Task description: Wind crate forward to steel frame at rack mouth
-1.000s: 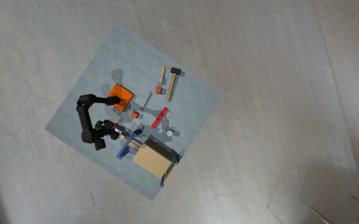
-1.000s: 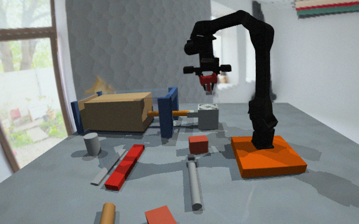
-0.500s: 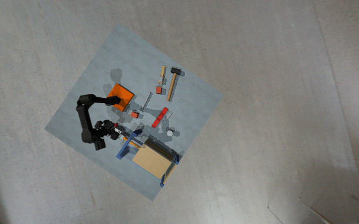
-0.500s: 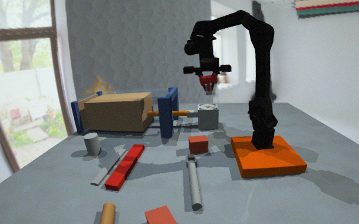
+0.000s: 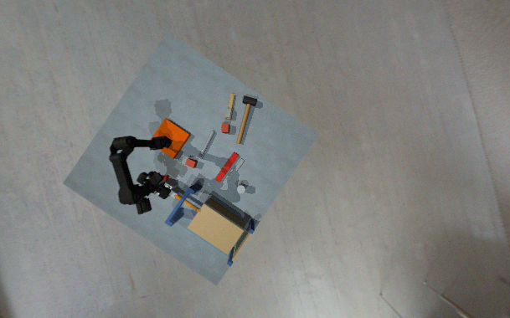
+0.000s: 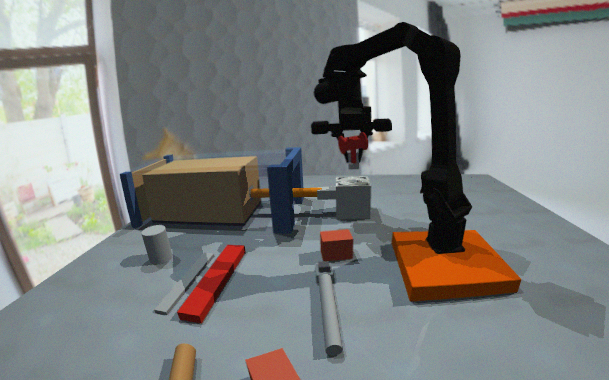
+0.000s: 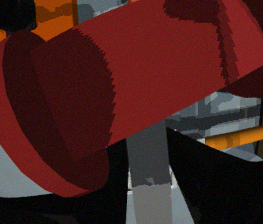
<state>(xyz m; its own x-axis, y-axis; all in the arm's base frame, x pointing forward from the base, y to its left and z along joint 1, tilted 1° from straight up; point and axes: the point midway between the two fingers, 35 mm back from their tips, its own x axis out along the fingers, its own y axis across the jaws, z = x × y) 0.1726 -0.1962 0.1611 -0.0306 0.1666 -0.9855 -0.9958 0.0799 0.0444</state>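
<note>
Now: gripper tip 40 mm to the right of the red knob and 40 mm below it. From my gripper tip the other things lie so: grey crank handle (20 mm above, 10 mm to the right); grey winch (120 mm below, 80 mm to the right, 20 mm behind); frame (150 mm ahead, 80 mm to the right, 50 mm below).
</note>
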